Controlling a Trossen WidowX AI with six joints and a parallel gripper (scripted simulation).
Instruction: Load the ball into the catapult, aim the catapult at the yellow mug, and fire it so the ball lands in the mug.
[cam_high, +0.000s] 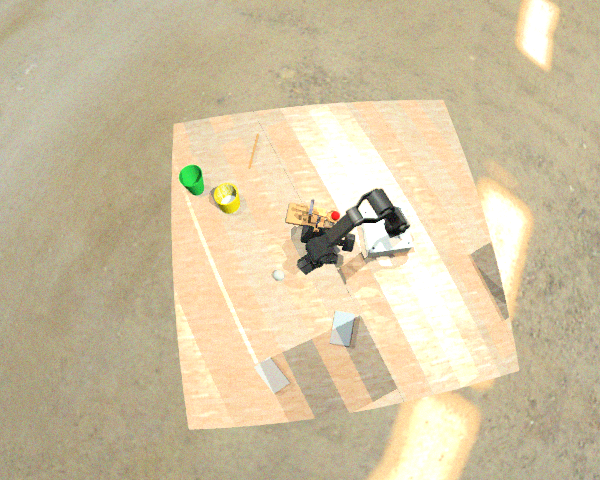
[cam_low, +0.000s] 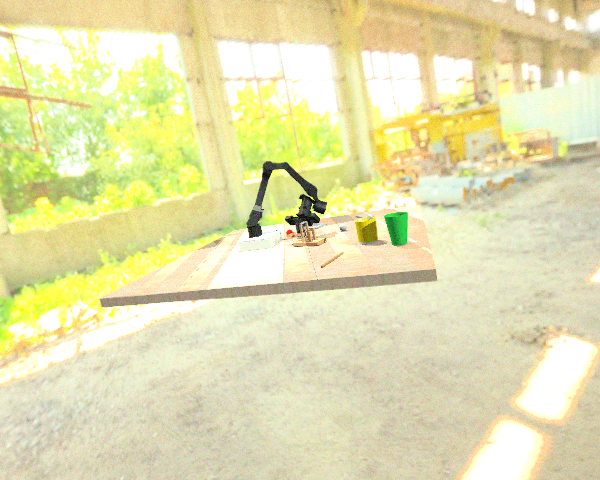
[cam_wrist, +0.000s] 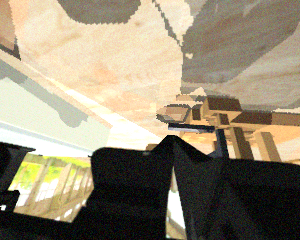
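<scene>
Right now the red ball is 4 cm to the right of my gripper tip, 4 cm behind it and 2 cm above it. Round my gripper tip: small grey ball 23 cm ahead, 10 cm to the left, 2 cm below; yellow mug 32 cm ahead, 24 cm to the right, 2 cm below; catapult 5 cm to the right, 3 cm ahead, 1 cm above.
</scene>
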